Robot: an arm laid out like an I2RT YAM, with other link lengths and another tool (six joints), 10 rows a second.
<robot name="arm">
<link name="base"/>
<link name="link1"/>
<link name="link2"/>
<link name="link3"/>
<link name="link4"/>
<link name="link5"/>
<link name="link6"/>
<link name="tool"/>
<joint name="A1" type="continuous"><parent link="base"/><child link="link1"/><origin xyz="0.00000 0.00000 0.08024"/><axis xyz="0 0 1"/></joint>
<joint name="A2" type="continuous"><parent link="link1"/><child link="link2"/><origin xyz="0.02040 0.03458 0.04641" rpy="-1.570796 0.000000 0.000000"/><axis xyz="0 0 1"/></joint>
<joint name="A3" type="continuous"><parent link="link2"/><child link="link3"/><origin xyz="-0.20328 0.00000 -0.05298" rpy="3.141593 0.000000 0.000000"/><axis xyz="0 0 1"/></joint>
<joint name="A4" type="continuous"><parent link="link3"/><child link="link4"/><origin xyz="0.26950 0.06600 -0.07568"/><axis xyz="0 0 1"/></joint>
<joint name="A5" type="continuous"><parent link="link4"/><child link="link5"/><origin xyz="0.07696 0.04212 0.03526" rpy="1.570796 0.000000 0.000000"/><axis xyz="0 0 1"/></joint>
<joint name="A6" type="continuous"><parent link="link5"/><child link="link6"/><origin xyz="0.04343 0.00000 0.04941" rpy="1.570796 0.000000 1.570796"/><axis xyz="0 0 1"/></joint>
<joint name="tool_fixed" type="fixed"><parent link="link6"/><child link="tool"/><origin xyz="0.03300 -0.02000 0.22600" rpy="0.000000 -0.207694 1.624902"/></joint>
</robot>
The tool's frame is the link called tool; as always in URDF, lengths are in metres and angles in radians. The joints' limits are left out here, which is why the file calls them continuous.
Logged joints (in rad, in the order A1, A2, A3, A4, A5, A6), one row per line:
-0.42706, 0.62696, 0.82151, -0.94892, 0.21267, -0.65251
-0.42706, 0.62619, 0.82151, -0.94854, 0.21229, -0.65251
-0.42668, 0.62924, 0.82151, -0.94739, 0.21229, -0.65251
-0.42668, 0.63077, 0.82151, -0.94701, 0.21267, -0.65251
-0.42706, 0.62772, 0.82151, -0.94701, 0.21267, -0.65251
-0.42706, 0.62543, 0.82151, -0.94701, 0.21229, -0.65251
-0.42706, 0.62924, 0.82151, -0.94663, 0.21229, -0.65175
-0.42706, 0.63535, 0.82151, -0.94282, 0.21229, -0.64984
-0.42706, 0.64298, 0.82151, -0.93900, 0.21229, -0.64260
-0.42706, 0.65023, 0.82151, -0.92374, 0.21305, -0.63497
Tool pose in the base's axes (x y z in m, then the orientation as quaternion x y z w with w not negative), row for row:
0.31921, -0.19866, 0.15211, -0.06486, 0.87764, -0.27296, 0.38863
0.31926, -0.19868, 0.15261, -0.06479, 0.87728, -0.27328, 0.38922
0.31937, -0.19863, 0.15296, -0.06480, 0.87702, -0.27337, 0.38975
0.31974, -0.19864, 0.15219, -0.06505, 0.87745, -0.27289, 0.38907
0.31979, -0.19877, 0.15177, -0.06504, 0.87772, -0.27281, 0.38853
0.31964, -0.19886, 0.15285, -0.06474, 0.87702, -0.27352, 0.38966
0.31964, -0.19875, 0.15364, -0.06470, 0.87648, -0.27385, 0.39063
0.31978, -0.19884, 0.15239, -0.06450, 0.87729, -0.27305, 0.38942
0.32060, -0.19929, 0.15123, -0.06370, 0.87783, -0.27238, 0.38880
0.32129, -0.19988, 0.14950, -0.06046, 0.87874, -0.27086, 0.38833
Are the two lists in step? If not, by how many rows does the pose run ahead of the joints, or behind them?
The pose runs 1 row behind the joints: the pose in row i belongs to the joints in row i - 1.
